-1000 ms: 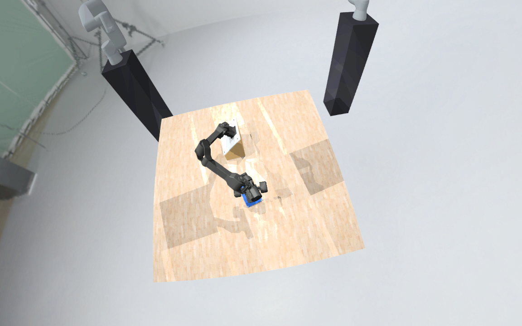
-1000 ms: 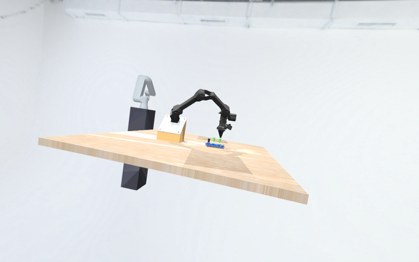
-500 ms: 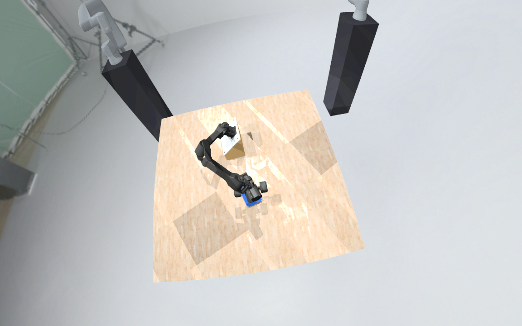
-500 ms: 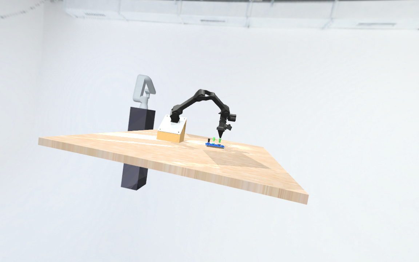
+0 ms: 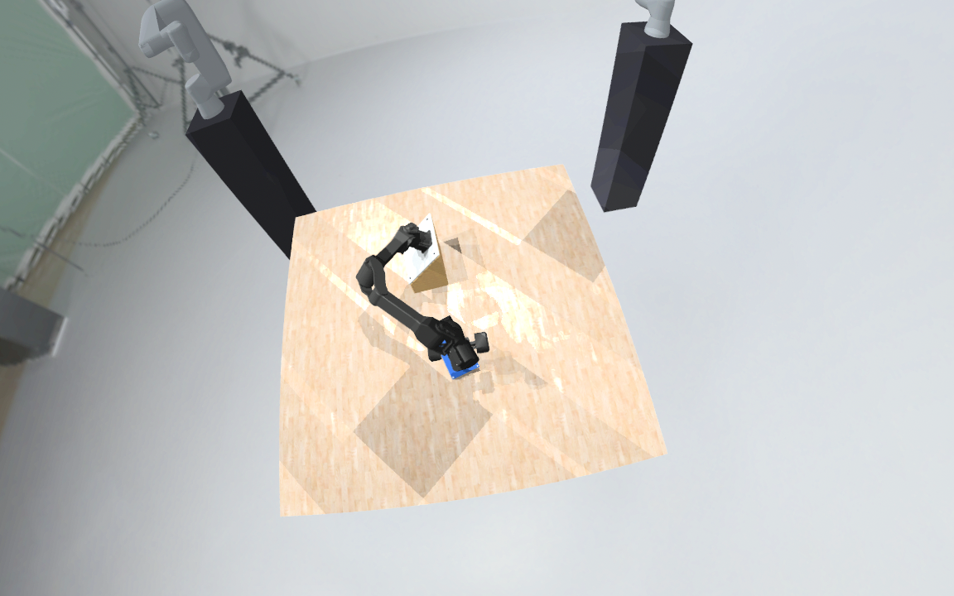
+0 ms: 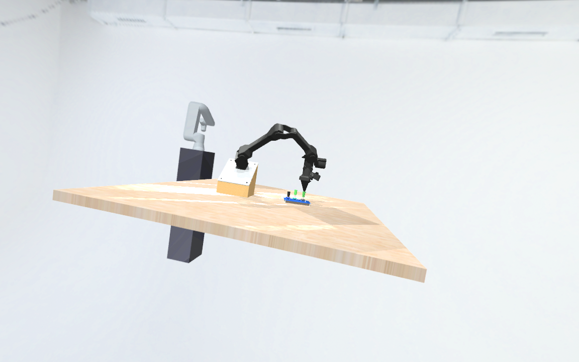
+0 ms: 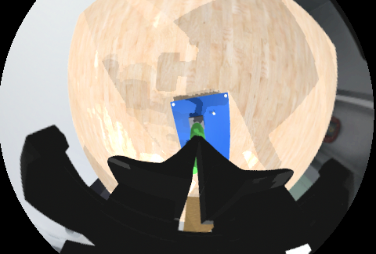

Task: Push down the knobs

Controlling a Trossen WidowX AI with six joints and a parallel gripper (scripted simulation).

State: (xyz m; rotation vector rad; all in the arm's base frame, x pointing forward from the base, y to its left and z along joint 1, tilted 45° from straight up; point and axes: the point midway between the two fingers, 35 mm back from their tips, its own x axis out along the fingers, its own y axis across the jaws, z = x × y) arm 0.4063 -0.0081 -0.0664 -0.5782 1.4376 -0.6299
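My gripper tip is 20 mm above the green knob. From my gripper tip the other things lie so: black knob 90 mm behind, 30 mm to the right, 30 mm below.
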